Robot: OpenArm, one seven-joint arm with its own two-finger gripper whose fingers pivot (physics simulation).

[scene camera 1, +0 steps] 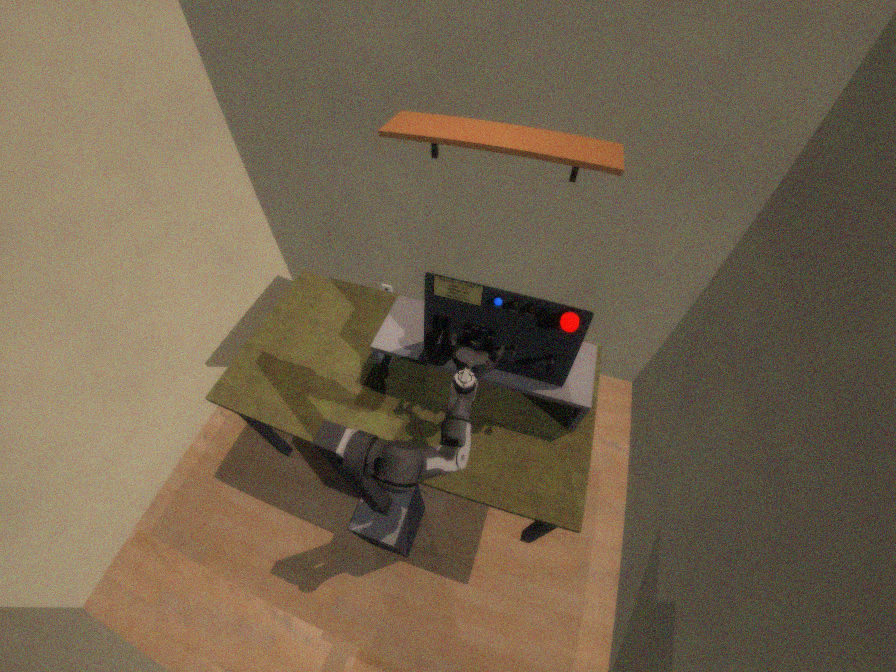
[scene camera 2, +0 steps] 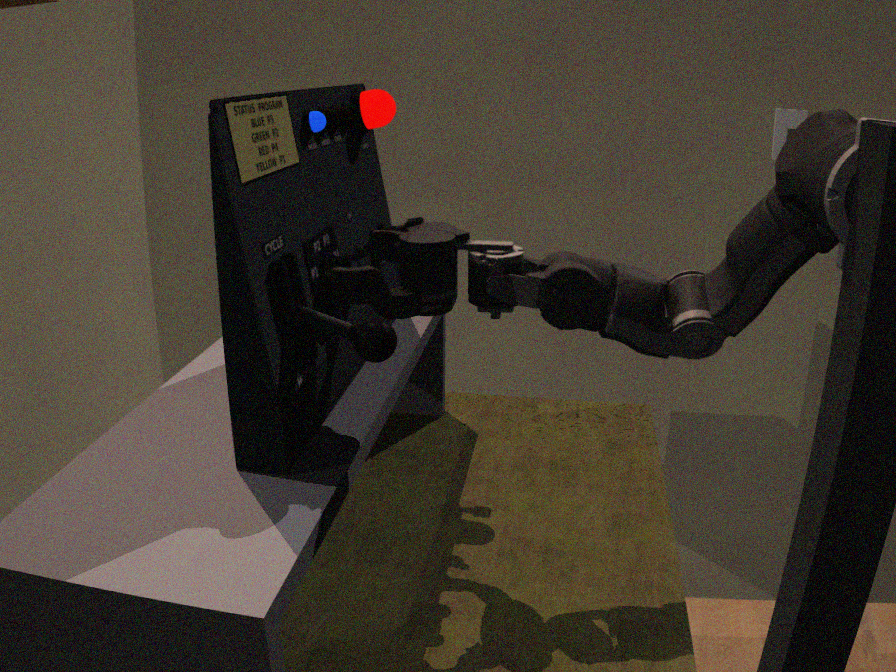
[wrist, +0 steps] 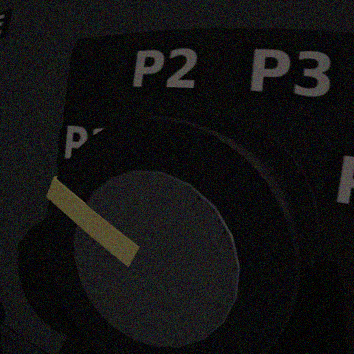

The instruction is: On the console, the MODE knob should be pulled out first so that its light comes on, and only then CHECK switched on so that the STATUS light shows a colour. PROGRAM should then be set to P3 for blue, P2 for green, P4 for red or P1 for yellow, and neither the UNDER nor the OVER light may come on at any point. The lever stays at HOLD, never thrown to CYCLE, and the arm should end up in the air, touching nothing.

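The console (scene camera 1: 506,329) (scene camera 2: 231,289) stands upright on a pale riser. Its row of lights shows a small blue light (scene camera 1: 497,302) (scene camera 2: 317,121) at left and a large red light (scene camera 1: 569,322) (scene camera 2: 377,109) at right; their labels are too small to read. The PROGRAM knob (wrist: 165,280) fills much of the wrist view, its yellow pointer (wrist: 92,222) aimed up-left, ending just below P1. My gripper (scene camera 1: 474,336) (scene camera 2: 340,269) is open at the PROGRAM knob; contact is unclear. The lever (scene camera 2: 372,332) slants down and outward, below CYCLE. MODE and CHECK cannot be made out clearly.
The lever's ball stands out close beside my gripper in the second scene view. A colour card (scene camera 1: 457,290) (scene camera 2: 261,137) is at the console's upper left. The riser (scene camera 1: 398,329) (scene camera 2: 180,535) stands on the green table (scene camera 1: 318,325). An orange shelf (scene camera 1: 499,137) hangs above.
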